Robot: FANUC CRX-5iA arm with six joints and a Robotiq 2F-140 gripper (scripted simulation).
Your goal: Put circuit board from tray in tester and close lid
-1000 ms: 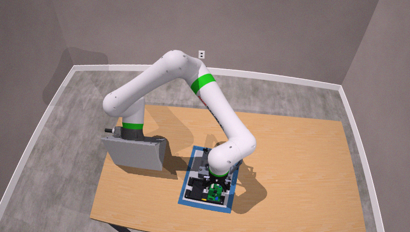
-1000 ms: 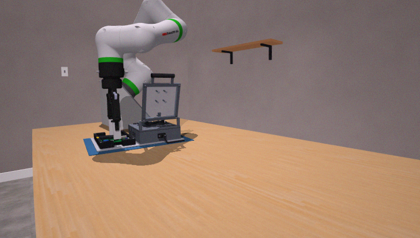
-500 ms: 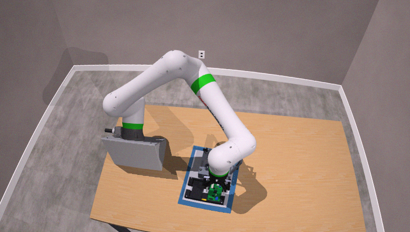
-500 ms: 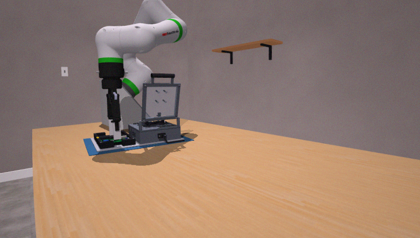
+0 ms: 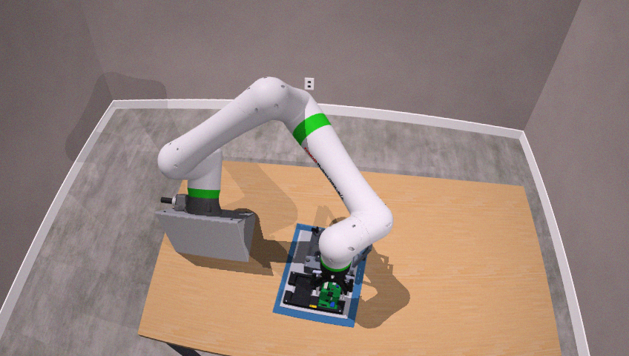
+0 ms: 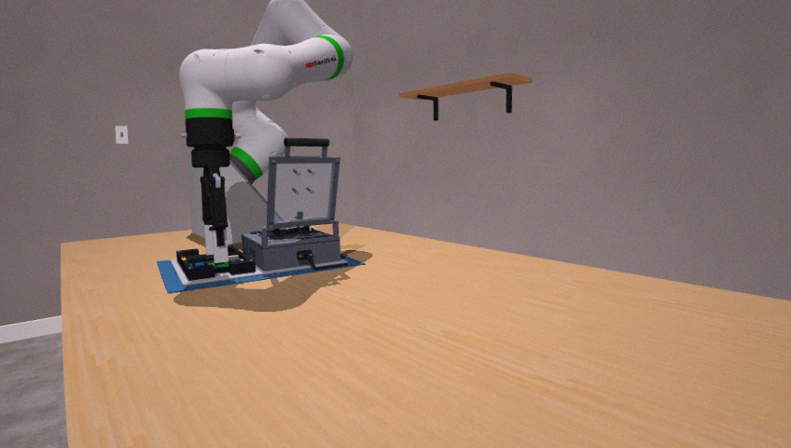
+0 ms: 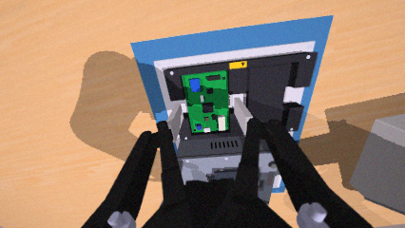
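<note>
My gripper is now 4 cm above the green circuit board. Round my hand: tester lid (9 cm ahead, 17 cm to the left, 13 cm above).
</note>
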